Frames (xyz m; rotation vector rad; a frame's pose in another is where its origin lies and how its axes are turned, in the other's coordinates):
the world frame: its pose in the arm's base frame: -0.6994 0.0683 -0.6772 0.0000 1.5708 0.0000
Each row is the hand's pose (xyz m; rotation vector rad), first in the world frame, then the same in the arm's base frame.
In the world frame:
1: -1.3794 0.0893 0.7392 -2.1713 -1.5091 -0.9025
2: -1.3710 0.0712 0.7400 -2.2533 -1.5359 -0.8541
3: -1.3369 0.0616 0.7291 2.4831 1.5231 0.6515
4: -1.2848 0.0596 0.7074 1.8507 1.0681 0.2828
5: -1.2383 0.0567 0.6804 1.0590 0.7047 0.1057
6: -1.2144 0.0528 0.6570 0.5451 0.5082 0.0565
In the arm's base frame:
1: 0.0398 0.1576 0.7022 -1.8542 -0.6144 0.7654
2: 0.0406 0.1395 0.6938 -1.8601 -0.6748 0.8376
3: 0.0297 0.1299 0.6597 -1.9608 -1.0992 1.1457
4: 0.0080 0.1279 0.6076 1.9054 1.9883 -1.4003
5: -0.0190 0.1250 0.5611 1.0028 2.0883 -0.8208
6: -0.0424 0.1211 0.5372 0.5063 2.0318 -0.4112

